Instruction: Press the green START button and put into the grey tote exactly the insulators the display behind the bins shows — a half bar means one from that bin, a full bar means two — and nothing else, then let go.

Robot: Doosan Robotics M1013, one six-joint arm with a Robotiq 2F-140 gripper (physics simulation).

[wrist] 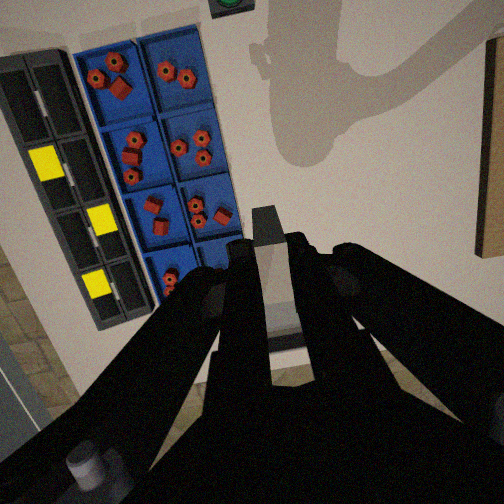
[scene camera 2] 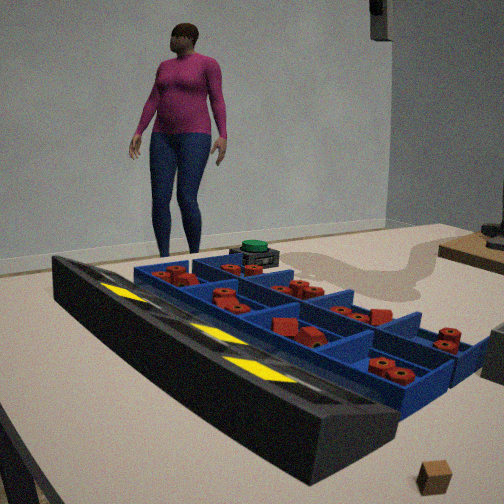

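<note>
The blue bin rack (scene camera 2: 310, 320) holds red insulators (scene camera 2: 310, 335) in two rows of compartments; it also shows in the wrist view (wrist: 165, 150). The black display (scene camera 2: 210, 345) beside it shows three yellow half bars (wrist: 46, 162), (wrist: 101, 219), (wrist: 96, 283). The green START button (scene camera 2: 254, 245) sits past the far end of the bins, at the top edge of the wrist view (wrist: 230, 2). Only a corner of the grey tote (scene camera 2: 495, 352) is in view. My gripper (wrist: 270, 245) hangs high over the near end of the bins, its fingers close together with nothing between them.
A person in a pink top (scene camera 2: 182, 140) stands by the back wall behind the bins. A small brown cube (scene camera 2: 434, 476) lies on the floor near the display's end. A wooden platform (scene camera 2: 472, 250) is at the right, also seen in the wrist view (wrist: 492, 150).
</note>
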